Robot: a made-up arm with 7 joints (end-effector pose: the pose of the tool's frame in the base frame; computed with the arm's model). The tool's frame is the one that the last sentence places. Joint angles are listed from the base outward.
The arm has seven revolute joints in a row. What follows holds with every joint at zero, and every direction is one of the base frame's. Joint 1 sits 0.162 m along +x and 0.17 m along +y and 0.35 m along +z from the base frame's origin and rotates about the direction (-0.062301, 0.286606, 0.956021). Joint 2 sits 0.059 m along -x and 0.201 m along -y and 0.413 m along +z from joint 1 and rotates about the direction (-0.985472, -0.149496, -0.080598). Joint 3 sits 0.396 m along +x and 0.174 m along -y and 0.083 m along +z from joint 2 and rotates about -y. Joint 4 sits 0.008 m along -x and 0.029 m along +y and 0.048 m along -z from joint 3 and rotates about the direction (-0.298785, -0.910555, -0.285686). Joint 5 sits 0.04 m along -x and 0.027 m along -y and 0.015 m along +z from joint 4 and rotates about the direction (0.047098, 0.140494, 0.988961). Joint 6 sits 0.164 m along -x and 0.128 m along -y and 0.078 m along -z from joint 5 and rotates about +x. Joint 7 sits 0.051 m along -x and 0.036 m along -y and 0.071 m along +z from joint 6 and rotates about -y. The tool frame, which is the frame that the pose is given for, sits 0.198 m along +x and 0.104 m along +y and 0.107 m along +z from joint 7; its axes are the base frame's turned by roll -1.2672, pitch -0.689 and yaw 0.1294 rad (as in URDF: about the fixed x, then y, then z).
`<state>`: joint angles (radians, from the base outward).
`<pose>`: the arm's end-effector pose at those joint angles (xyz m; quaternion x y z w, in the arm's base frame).
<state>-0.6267 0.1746 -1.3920 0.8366 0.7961 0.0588 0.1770</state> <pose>0.1392 -0.3280 1.0500 -0.5172 -0.1013 -0.0156 0.8497</pose>
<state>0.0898 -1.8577 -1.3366 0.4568 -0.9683 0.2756 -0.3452</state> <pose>0.4727 -0.0664 0.4868 -0.0207 0.3932 0.2354 0.8886</pose>
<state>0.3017 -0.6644 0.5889 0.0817 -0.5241 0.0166 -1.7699</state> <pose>0.5157 0.1233 0.4148 -0.1026 0.2627 0.2146 0.9351</pose>
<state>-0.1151 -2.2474 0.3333 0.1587 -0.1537 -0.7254 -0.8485</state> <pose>0.4237 0.2763 0.6289 0.1544 0.1696 0.0143 0.9732</pose>
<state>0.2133 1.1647 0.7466 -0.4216 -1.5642 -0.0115 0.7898</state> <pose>0.3410 0.1672 0.8878 0.4414 0.6574 0.5925 0.1482</pose>
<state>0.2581 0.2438 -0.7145 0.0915 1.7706 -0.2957 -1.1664</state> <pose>0.5058 -0.1928 0.7311 -0.2982 -0.0819 0.9074 0.2845</pose>
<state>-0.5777 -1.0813 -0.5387 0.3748 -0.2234 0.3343 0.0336</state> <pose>0.0991 -0.3641 0.6081 -0.0162 -0.0359 -0.5115 0.8584</pose>
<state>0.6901 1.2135 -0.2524 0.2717 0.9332 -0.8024 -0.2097</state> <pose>0.5827 0.1875 0.9171 0.6700 0.5215 -0.5094 0.1404</pose>
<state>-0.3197 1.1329 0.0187 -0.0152 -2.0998 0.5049 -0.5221</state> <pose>0.2029 -0.0882 0.9497 -0.3938 -0.3043 -0.8666 0.0363</pose>
